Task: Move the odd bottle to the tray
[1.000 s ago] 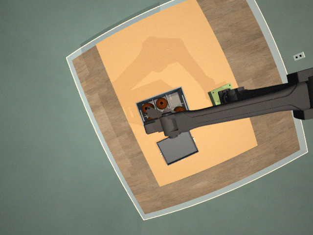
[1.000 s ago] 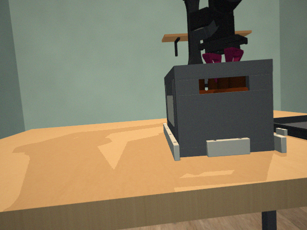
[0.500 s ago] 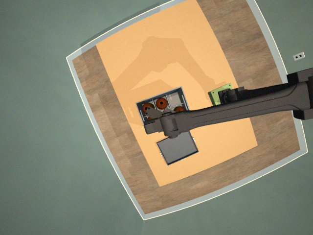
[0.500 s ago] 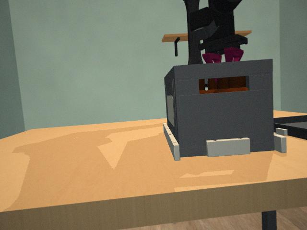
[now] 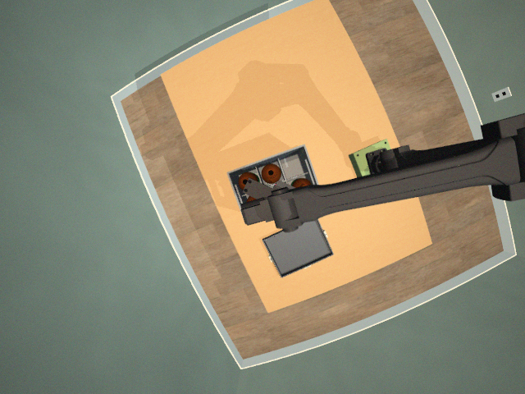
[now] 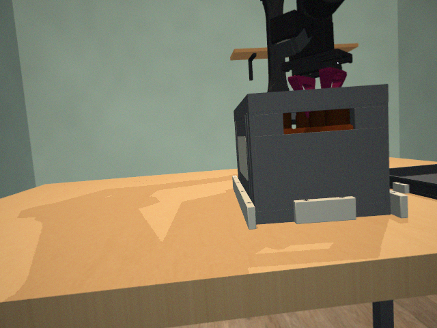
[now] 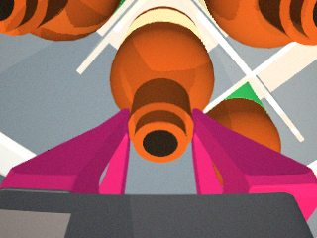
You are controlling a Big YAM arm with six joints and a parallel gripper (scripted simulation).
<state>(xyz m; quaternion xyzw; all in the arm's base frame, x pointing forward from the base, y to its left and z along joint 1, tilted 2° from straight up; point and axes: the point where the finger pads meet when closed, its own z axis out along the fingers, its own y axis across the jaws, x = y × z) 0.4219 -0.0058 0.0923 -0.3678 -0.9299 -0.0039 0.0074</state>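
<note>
Now: hand 70 mm above the dark grey crate and 50 mm to the left of it. The rest, counted from my hand: grey tray (240 mm to the left, 140 mm below, 10 mm behind).
</note>
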